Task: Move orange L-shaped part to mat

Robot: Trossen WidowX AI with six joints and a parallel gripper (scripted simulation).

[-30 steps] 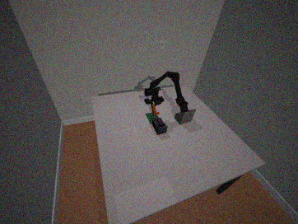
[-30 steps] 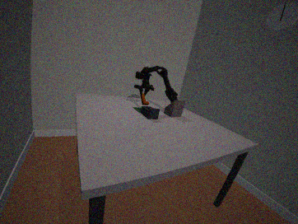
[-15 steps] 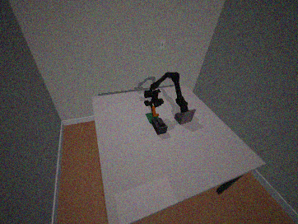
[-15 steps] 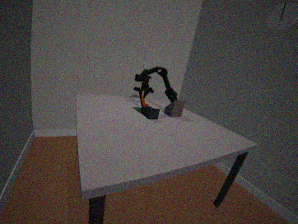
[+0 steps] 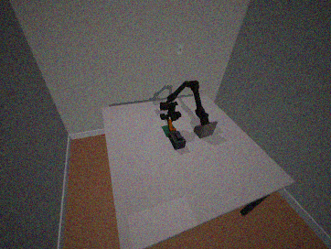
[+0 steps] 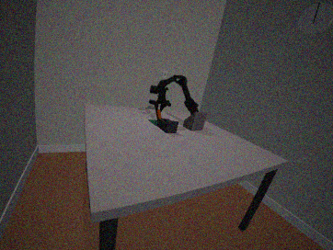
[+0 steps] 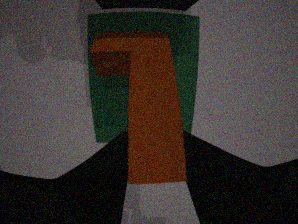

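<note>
The green mat is 100 mm below my gripper tip and 20 mm to the left of it. Round my gripper tip: orange L-shaped part (30 mm to the left, 30 mm below, 20 mm behind).
</note>
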